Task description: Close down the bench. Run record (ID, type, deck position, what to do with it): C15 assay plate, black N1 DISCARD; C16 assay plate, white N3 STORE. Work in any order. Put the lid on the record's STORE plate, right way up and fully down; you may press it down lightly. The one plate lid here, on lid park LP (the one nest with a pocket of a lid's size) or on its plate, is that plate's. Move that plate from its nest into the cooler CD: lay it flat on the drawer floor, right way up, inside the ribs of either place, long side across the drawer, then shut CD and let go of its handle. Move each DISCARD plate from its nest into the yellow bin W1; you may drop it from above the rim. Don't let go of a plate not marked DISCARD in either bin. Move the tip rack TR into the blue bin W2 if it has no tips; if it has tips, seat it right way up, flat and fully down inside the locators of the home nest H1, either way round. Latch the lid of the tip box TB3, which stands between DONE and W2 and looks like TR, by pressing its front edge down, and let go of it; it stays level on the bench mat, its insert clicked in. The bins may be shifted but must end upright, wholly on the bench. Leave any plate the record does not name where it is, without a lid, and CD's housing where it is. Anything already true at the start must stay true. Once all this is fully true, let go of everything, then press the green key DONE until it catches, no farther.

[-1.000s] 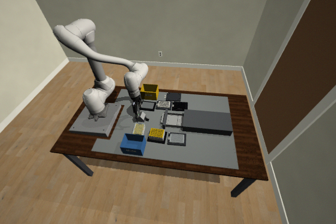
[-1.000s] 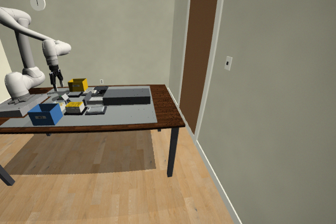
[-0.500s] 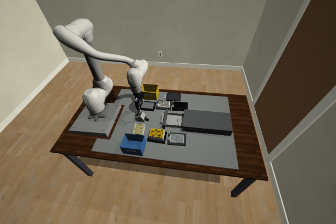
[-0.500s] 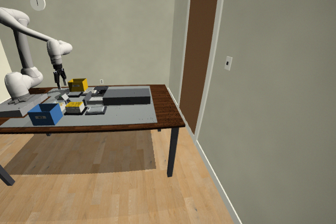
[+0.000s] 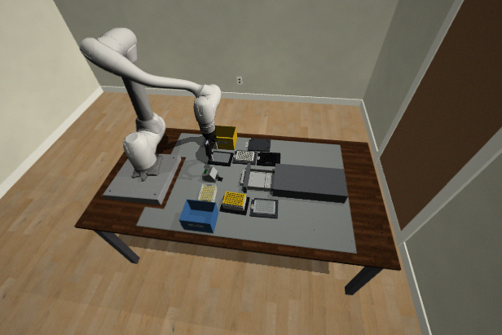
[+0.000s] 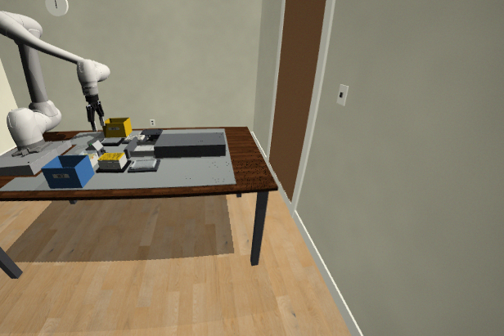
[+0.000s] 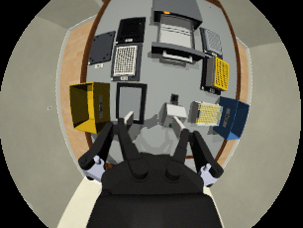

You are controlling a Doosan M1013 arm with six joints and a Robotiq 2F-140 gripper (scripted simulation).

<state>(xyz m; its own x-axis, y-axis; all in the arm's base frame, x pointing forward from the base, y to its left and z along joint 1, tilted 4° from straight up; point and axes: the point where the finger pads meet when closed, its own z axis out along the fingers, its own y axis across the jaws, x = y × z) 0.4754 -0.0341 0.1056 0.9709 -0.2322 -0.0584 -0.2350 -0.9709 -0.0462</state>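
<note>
The plate lid lies 15 cm below my hand, 9 cm to the left of it and 3 cm ahead of it. Also, from my hand: black lid park 16 cm below, 9 cm to the left, 3 cm ahead; then done key block 12 cm below, 7 cm to the right, 4 cm behind; then white plate 20 cm ahead, 15 cm below, 8 cm to the left.
</note>
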